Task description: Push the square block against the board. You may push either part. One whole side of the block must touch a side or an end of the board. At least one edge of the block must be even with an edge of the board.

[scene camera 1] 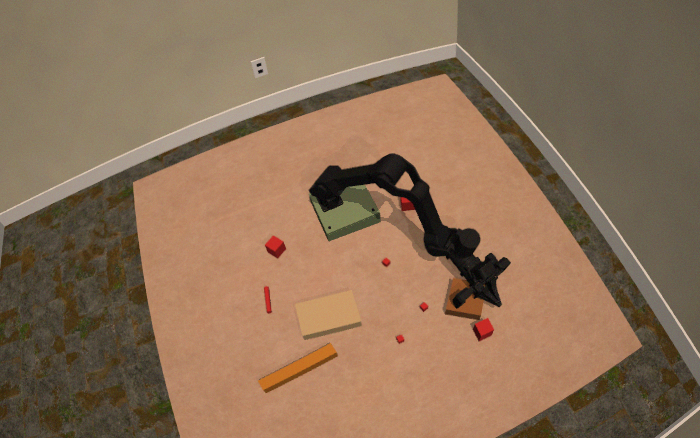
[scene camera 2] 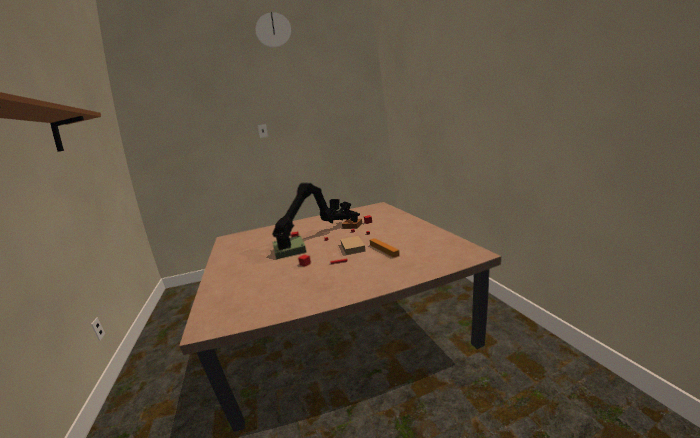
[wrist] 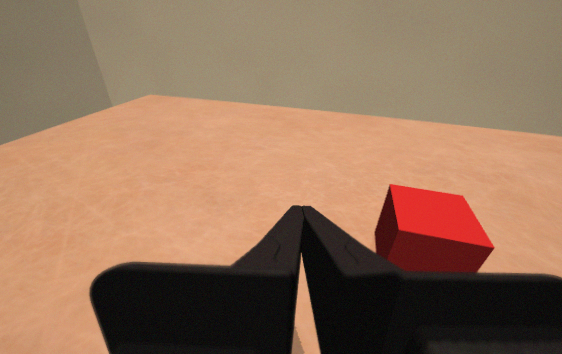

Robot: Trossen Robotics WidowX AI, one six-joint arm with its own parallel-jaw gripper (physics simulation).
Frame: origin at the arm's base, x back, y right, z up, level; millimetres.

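Seen in the pictures: gripper, fingertip midpoint: (scene camera 1: 500,306) (scene camera 2: 359,214) (wrist: 300,215); arm's base, origin of the base link: (scene camera 1: 329,200) (scene camera 2: 284,246).
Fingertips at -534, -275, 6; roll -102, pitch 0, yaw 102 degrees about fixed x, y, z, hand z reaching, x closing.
Pixels of each thing's top centre, then the offset from my fingertips to it, as dx, dy, dz.
- brown square block, middle of its top: (scene camera 1: 467,296) (scene camera 2: 351,221) +78, +63, -16
- tan rectangular board, middle of its top: (scene camera 1: 327,312) (scene camera 2: 352,242) +200, +417, -16
- red cube, middle of its top: (wrist: 434,210) (scene camera 1: 484,326) (scene camera 2: 367,216) -29, +66, -7
- orange bar, middle of its top: (scene camera 1: 296,367) (scene camera 2: 383,244) +84, +549, -16
- red stick, middle of its top: (scene camera 1: 267,298) (scene camera 2: 338,259) +317, +553, -33
The brown square block (scene camera 1: 470,308) (scene camera 2: 352,225) lies flat at the far side of the table in the second scene view, partly hidden under the gripper in the first. The tan rectangular board (scene camera 1: 328,313) (scene camera 2: 353,243) lies flat and well apart from it, to its left in the first scene view. My gripper (scene camera 1: 499,303) (scene camera 2: 357,213) (wrist: 300,215) is shut and empty. Its fingertips are past the block's right side in the first scene view; their exact height is hard to tell. The block cannot be made out in the wrist view.
A red cube (scene camera 1: 483,329) (scene camera 2: 367,219) (wrist: 435,217) stands close to the brown block. Small red cubes (scene camera 1: 423,306) (scene camera 1: 400,338) (scene camera 1: 386,262) lie between block and board. An orange bar (scene camera 1: 298,367) (scene camera 2: 384,247) and a red stick (scene camera 1: 267,299) (scene camera 2: 338,261) lie near the board.
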